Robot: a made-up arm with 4 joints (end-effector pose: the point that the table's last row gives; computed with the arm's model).
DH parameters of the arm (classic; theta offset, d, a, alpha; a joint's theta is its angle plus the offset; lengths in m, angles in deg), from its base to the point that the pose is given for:
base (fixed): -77.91 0 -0.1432 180
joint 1: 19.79 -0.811 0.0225 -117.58
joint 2: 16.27 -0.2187 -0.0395 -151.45
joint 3: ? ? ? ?
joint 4: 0 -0.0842 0.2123 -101.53
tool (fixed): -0.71 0.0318 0 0
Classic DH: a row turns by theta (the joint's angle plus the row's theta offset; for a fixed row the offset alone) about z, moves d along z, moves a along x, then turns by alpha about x.
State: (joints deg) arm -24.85 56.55 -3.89 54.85
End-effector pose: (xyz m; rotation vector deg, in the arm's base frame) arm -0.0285 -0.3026 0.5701 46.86 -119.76 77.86
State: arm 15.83 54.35 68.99 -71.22
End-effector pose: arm 0.0063 0.2895 0.4554 13.53 -5.34 7.31
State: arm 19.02 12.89 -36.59 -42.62
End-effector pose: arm 0.0018 -0.0030 0.4574 -54.71 -34.87 14.69
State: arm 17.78 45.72 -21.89 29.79
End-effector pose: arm -0.2572 -0.1235 0.5861 -24.29 -96.91 58.31
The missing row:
joint 3: -76.33 -0.2105 -0.4113 -78.47
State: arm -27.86 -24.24 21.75 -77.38
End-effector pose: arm 0.0292 0.5227 0.5545 34.36 -12.48 19.91
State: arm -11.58 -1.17 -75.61 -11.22
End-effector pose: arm -0.0241 -0.0376 0.5622 -57.90 -73.17 60.87
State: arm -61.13 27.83 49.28 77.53
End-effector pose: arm -0.2624 -0.1007 0.3914 97.45 -105.63 -24.22
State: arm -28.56 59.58 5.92 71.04
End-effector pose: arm -0.0102 -0.3430 0.5251 70.09 -127.10 65.37
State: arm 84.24 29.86 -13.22 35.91
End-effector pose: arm -0.2698 0.3012 0.4924 -75.52 -82.77 -10.51
